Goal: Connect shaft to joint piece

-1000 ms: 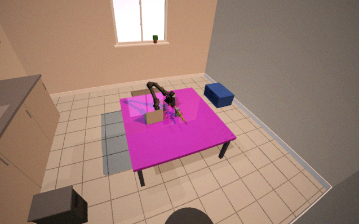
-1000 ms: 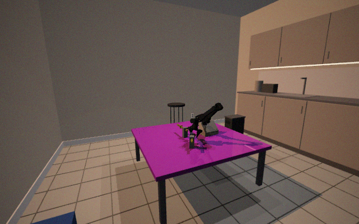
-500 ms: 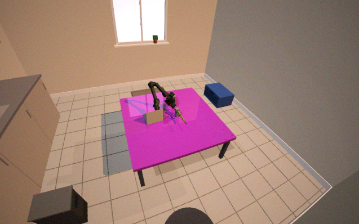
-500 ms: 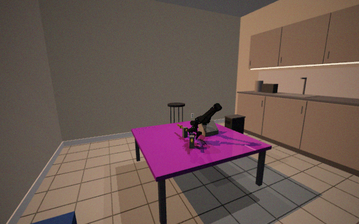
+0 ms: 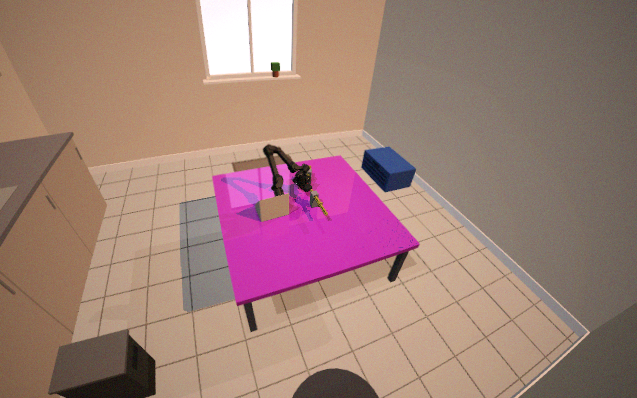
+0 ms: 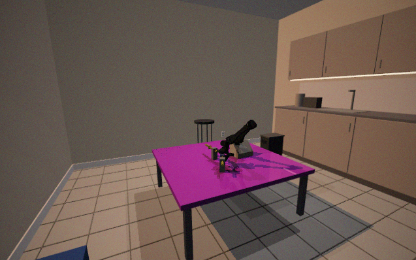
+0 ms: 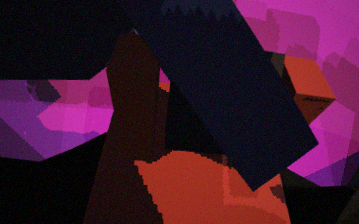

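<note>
Right now the orange joint piece is 5 cm above my gripper tip.
</note>
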